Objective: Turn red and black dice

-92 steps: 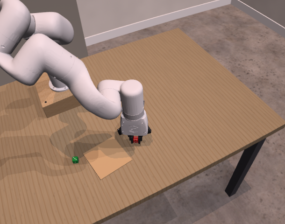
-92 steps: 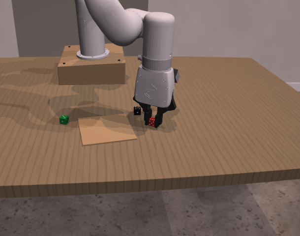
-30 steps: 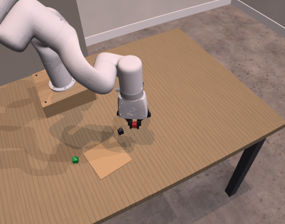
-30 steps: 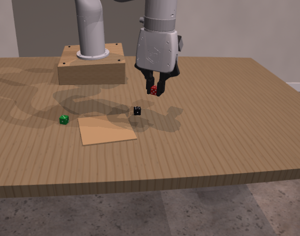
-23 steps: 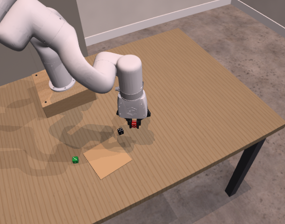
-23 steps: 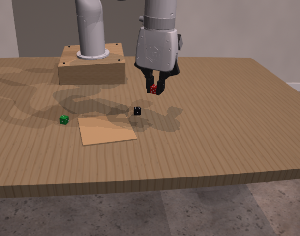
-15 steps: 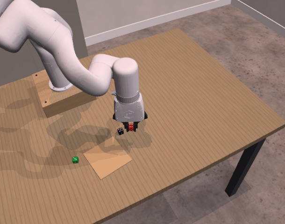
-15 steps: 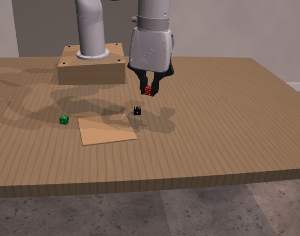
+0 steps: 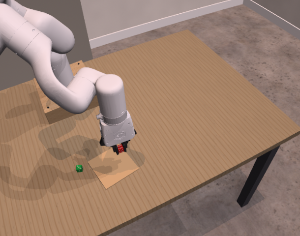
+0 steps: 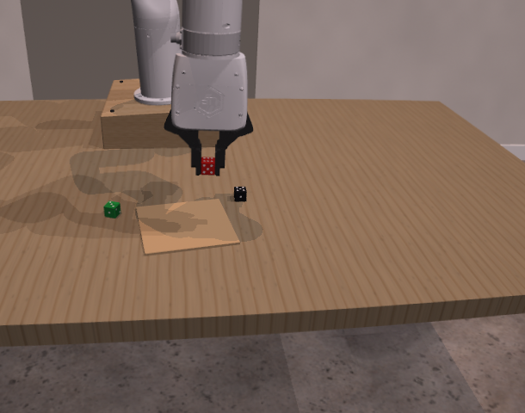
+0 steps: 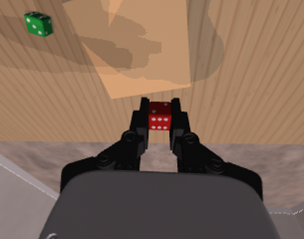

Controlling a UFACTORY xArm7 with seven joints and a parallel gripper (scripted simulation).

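My hand is 120 mm above the tan mat, 40 mm to the left of it and 20 mm past it. Round my hand: red die: 10 mm below; green die: 150 mm to the right, 110 mm below, 60 mm behind; black die: 110 mm below, 110 mm behind, 60 mm to the left.
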